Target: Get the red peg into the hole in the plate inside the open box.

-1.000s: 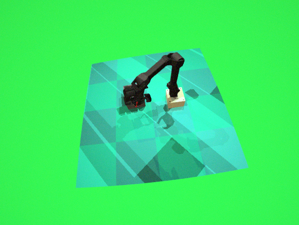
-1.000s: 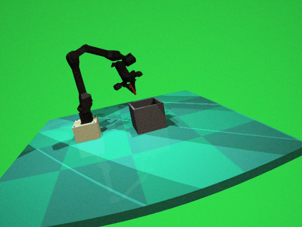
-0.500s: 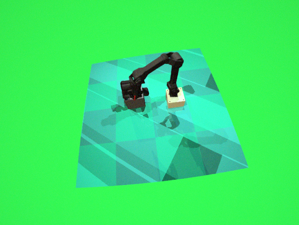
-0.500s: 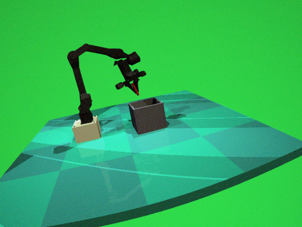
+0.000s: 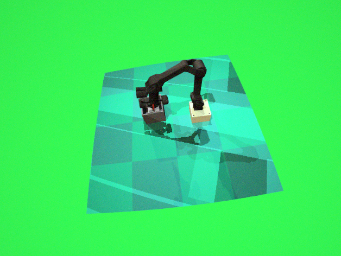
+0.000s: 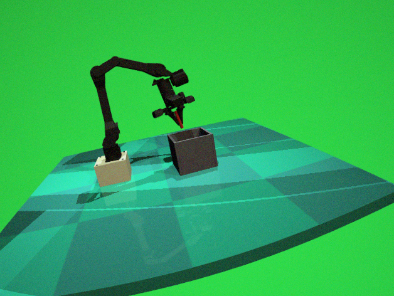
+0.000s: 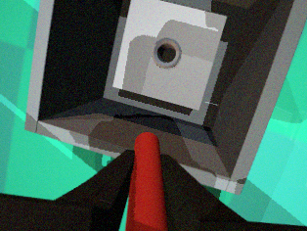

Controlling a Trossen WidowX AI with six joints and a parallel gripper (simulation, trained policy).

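Now: gripper tip 2 cm short of the pale plate, 6 cm to the left of it and 13 cm above it. From my gripper tip the other things lie so: red peg: 2 cm above.
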